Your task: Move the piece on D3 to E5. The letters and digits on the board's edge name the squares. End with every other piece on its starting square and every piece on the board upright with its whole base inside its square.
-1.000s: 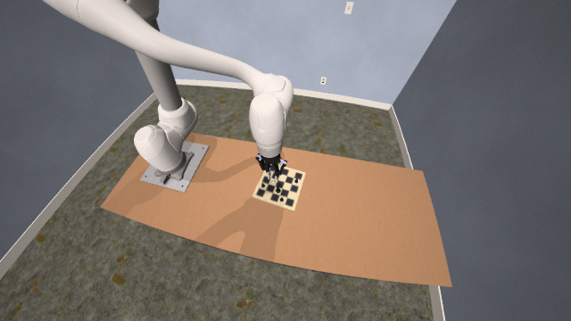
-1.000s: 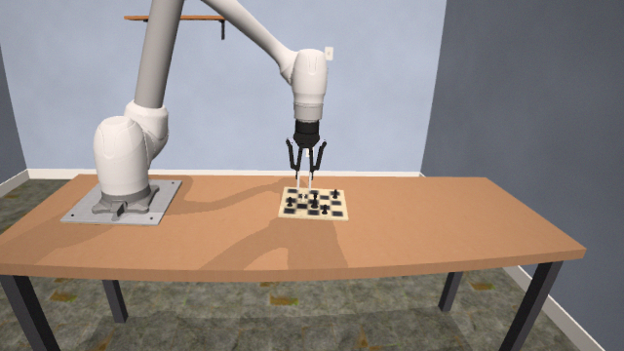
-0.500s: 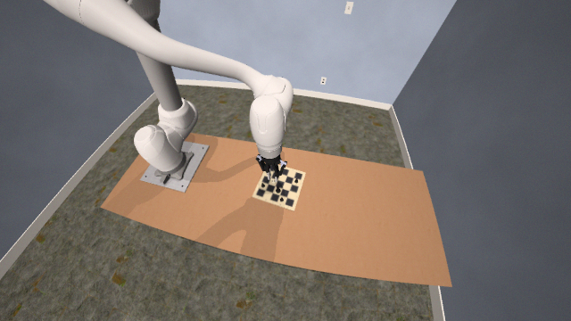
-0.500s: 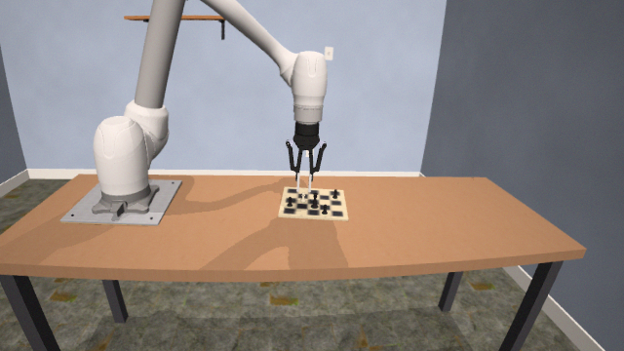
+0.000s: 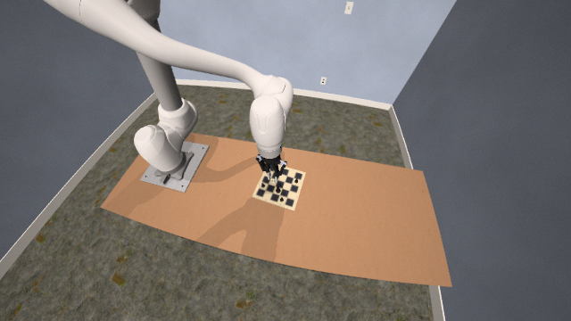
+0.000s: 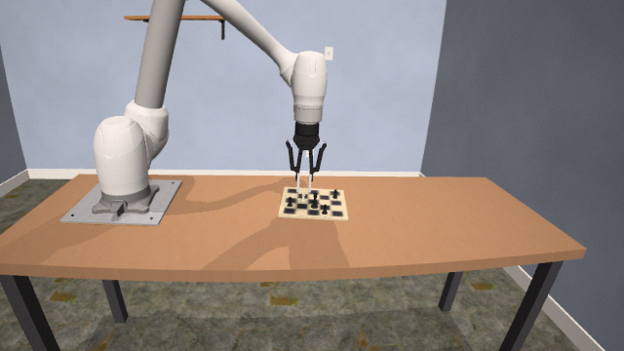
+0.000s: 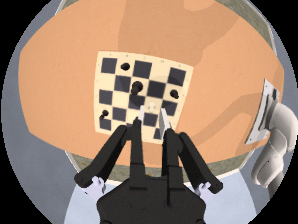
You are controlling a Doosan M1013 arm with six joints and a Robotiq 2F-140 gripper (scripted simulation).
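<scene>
Right now my hand is 6 cm above the pale chess piece. The rest, counted from my hand: chessboard: 4 cm ahead, 1 cm to the right, 8 cm below.
</scene>
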